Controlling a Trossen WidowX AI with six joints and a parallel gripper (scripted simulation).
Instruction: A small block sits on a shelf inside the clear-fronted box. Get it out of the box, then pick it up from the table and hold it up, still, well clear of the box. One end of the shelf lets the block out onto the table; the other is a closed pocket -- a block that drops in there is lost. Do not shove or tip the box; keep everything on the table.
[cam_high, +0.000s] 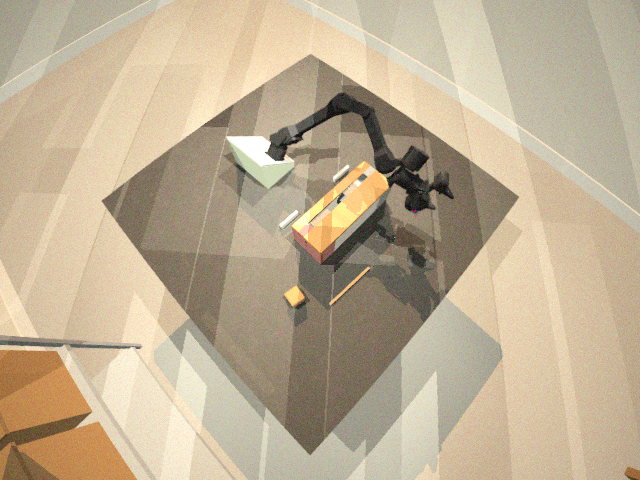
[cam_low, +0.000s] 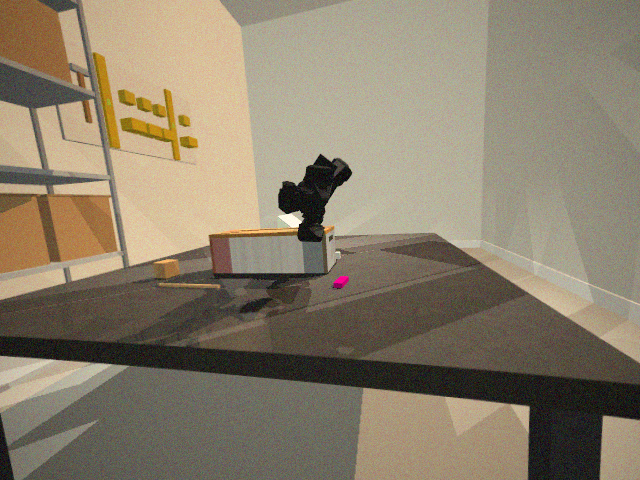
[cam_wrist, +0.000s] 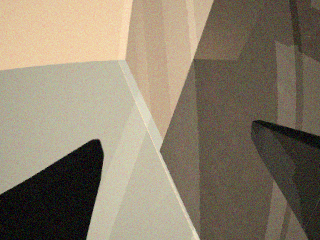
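My gripper tip is now 29 cm past the grey-blue block, 20 cm to the left of it and 8 cm above it. Also, from my gripper tip: wooden stick: 40 cm to the right, 17 cm below, 6 cm behind.
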